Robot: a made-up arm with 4 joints. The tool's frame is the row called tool.
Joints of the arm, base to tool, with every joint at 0 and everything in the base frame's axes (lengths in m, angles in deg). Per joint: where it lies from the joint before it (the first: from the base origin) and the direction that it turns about. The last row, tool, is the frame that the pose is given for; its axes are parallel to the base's.
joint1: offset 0 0 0.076 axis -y
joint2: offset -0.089 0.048 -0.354 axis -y
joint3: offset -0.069 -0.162 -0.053 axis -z
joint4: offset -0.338 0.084 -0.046 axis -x
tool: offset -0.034 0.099 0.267
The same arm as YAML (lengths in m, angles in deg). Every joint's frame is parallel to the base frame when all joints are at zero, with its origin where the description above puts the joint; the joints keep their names.
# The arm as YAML. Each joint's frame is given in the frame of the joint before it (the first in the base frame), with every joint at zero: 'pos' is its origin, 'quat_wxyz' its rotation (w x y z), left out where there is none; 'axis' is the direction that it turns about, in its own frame. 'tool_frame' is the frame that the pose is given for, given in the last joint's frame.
length_unit: m
angle_unit: deg
joints:
  - joint: joint1
    pos: [0.0, 0.0, 0.076]
    axis: "-y"
  - joint: joint2
    pos: [-0.089, 0.048, -0.354]
    axis: "-y"
  - joint: joint3
    pos: [-0.069, -0.162, -0.053]
    axis: "-z"
  - joint: joint4
    pos: [-0.338, 0.084, -0.046]
    axis: "-x"
tool_frame:
  pos: [-0.034, 0.099, 0.267]

